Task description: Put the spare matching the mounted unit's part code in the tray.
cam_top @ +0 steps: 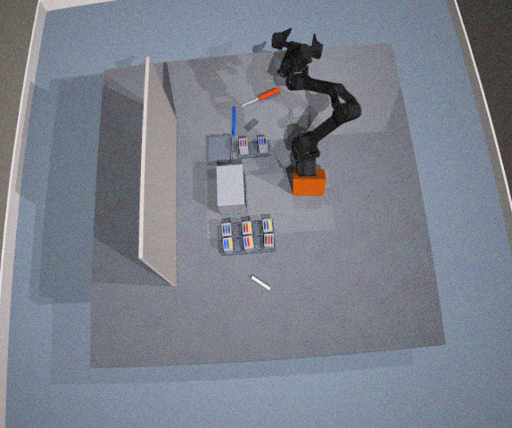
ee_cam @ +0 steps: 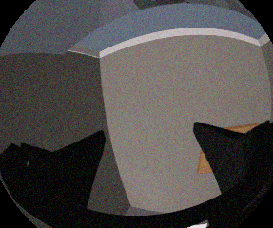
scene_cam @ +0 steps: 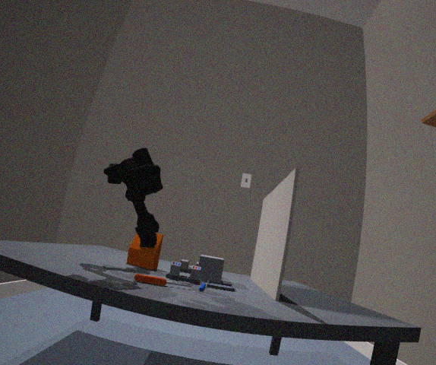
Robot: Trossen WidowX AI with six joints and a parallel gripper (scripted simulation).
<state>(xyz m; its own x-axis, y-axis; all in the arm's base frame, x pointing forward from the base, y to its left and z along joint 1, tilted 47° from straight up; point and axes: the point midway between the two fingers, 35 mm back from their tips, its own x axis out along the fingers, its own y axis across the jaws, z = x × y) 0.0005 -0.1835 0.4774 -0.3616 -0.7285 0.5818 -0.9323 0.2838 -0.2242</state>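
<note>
Now: gripper tip 68 cm to the right of the grey spare, 34 cm short of it and 25 cm above it. Round my gripper tip: mounted unit (53 cm to the left, 31 cm ahead, 24 cm below); then blue pen (30 cm ahead, 29 cm below, 20 cm to the left); then tray (36 cm ahead, 32 cm to the left, 29 cm below).
</note>
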